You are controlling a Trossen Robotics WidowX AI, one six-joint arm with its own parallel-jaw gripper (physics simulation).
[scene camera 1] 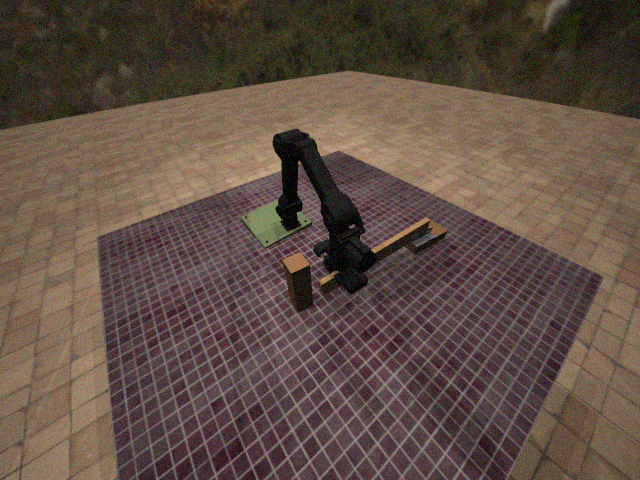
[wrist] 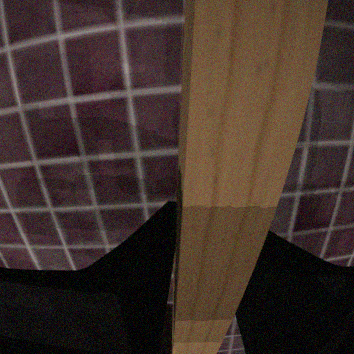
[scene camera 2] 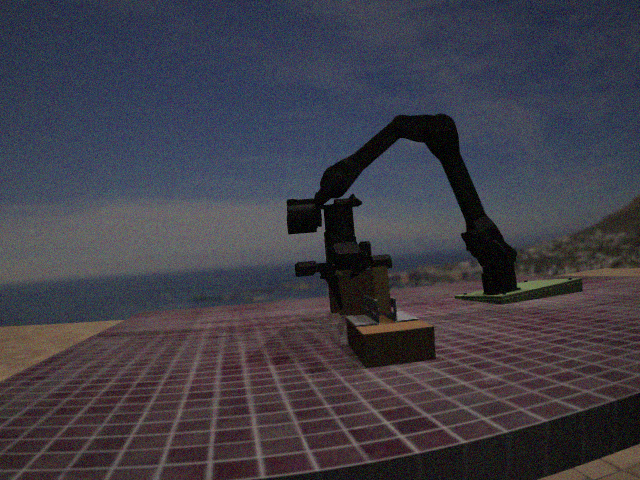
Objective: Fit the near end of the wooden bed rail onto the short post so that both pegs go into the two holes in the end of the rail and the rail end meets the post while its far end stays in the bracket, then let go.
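Frame: origin at the arm's base, x ahead, y left, z up, level; metres.
Where they show: gripper, fingertip midpoint: (scene camera 1: pixel 337 281); arm's base, origin of the base link: (scene camera 1: pixel 290 223) (scene camera 2: pixel 501 292).
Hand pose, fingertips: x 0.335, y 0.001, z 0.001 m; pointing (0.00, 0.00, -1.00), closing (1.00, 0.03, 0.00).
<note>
Each offset is from my fingertips to the top centre of the thing. "spot": to the spot under its first point. Level surfaces: height alone.
The wooden bed rail (scene camera 1: pixel 398 243) (scene camera 2: pixel 381 289) (wrist: pixel 240 125) runs from beside the short post to the bracket. My gripper (scene camera 1: pixel 342 274) (wrist: pixel 194 209) is shut on the rail near its near end, with one black finger against each side. The short post {spot: 0.022 m ahead, 0.133 m right, 0.109 m up} (scene camera 1: pixel 299 284) stands upright, and a small gap shows between it and the rail's near end in scene camera 1. The rail's far end sits between the metal plates of the bracket {spot: 0.033 m ahead, 0.415 m left, 0.008 m up} (scene camera 1: pixel 438 237) (scene camera 2: pixel 398 346). The pegs and the holes in the rail end are hidden. The post does not show in the wrist view.
The arm's base stands on a green plate (scene camera 1: pixel 261 224) (scene camera 2: pixel 550 287), behind the post in scene camera 1. A purple tiled mat {0.017 m down} (scene camera 1: pixel 248 392) (scene camera 2: pixel 232 392) lies under everything, with tan paving (scene camera 1: pixel 56 320) around it.
</note>
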